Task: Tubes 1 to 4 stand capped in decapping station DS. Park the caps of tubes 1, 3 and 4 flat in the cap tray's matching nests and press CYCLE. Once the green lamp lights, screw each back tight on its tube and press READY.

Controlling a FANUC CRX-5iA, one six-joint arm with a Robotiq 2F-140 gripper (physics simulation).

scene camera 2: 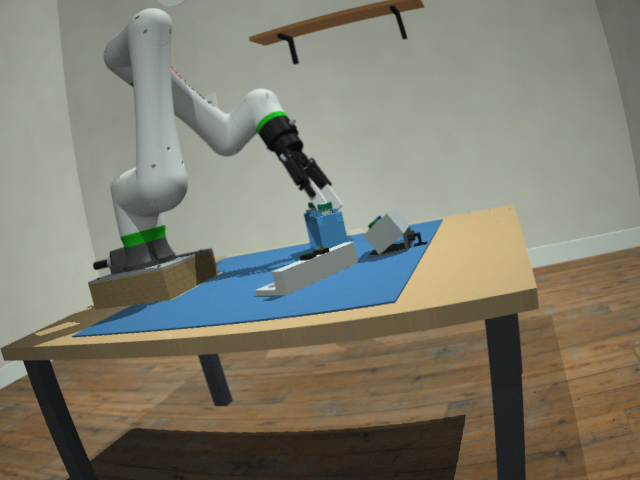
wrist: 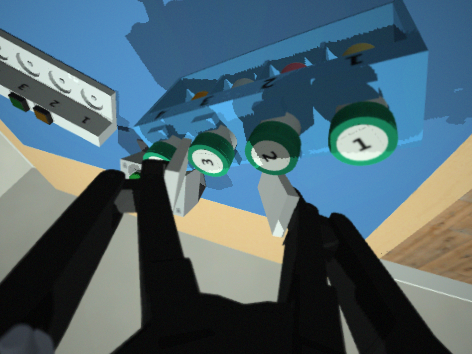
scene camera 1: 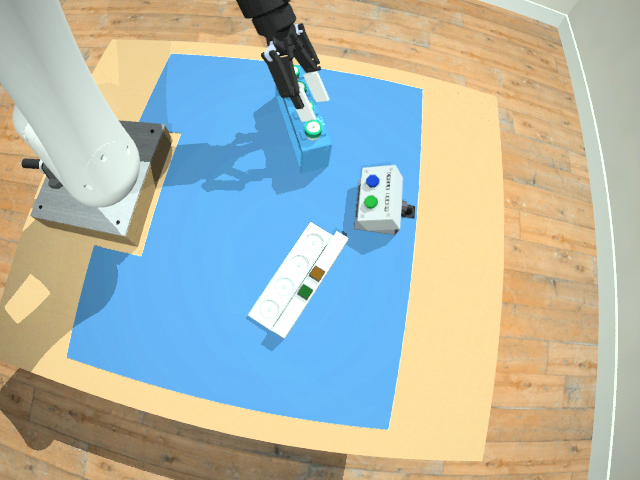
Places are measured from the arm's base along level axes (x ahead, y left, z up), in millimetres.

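Pixels of known places: gripper, fingertip midpoint: [wrist: 226, 164] [scene camera 1: 316, 110]; arm's base, origin of the base link: [scene camera 2: 150, 264].
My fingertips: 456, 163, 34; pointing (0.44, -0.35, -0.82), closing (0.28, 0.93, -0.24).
Note:
For each thing: its top centre in the pictures, then the offset to it from my fingertips, as dx, dy, dz.
- cap 1, middle of its top: [wrist: 361, 143] -62, +88, +18
- cap 2, middle of its top: [wrist: 270, 157] -42, +41, +22
- cap 3, middle of its top: [wrist: 207, 162] [scene camera 1: 305, 106] -20, -7, +19
- cap 4, middle of its top: [wrist: 160, 166] [scene camera 1: 313, 127] [scene camera 2: 324, 203] +1, -55, +18
- white cap tray, middle of its top: [scene camera 1: 298, 274] [wrist: 22, 96] [scene camera 2: 303, 252] +8, -322, -49
- grey button box, middle of its top: [wrist: 148, 201] [scene camera 1: 385, 189] [scene camera 2: 383, 212] +150, -148, -19
- blue button, middle of its top: [scene camera 1: 374, 179] +129, -125, -28
- green button, middle of its top: [scene camera 1: 372, 200] +128, -170, -28
Blue decapping station DS [scene camera 1: 315, 156] [scene camera 2: 330, 229] [wrist: 407, 90] holds the tubes with green-rimmed caps on: cap 1 [wrist: 361, 145], cap 2 [wrist: 272, 150], cap 3 [scene camera 1: 311, 107] [wrist: 210, 156] and cap 4 [scene camera 1: 312, 128] [wrist: 159, 149]. My gripper [scene camera 1: 315, 107] [scene camera 2: 330, 201] [wrist: 226, 164] is tilted and part open around cap 3, with space showing beside the cap; contact is unclear. Its left finger hides part of cap 4 in the wrist view. The white cap tray [scene camera 1: 293, 311] [scene camera 2: 315, 273] [wrist: 70, 111] has empty nests. Its green lamp [scene camera 1: 305, 291] [wrist: 18, 101] looks dark.
The grey button box [scene camera 1: 381, 223] [scene camera 2: 385, 232] stands between the station and the mat's right edge, with a blue button [scene camera 1: 372, 180] and a green button [scene camera 1: 370, 201]. The robot base [scene camera 1: 139, 175] [scene camera 2: 129, 289] stands on the left. A shelf [scene camera 2: 336, 20] hangs on the wall.

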